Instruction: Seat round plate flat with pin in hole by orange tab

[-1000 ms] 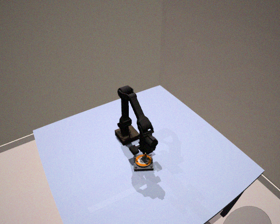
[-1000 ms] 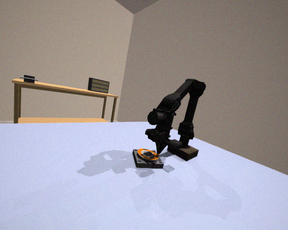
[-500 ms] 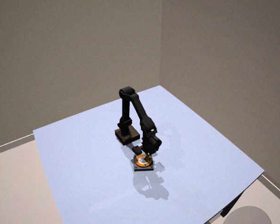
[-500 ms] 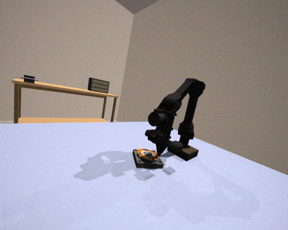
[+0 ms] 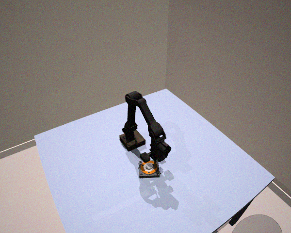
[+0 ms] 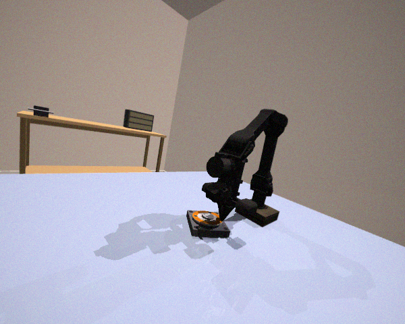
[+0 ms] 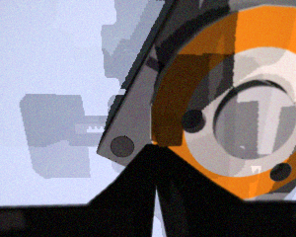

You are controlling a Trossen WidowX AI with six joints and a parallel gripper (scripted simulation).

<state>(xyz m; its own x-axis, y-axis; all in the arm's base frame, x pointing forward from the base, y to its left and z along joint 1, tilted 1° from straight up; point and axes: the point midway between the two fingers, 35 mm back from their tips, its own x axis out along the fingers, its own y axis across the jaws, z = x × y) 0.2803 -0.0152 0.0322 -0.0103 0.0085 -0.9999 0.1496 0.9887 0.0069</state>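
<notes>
Right now my gripper tip is 50 mm to the left of the base and 20 mm above it.
</notes>
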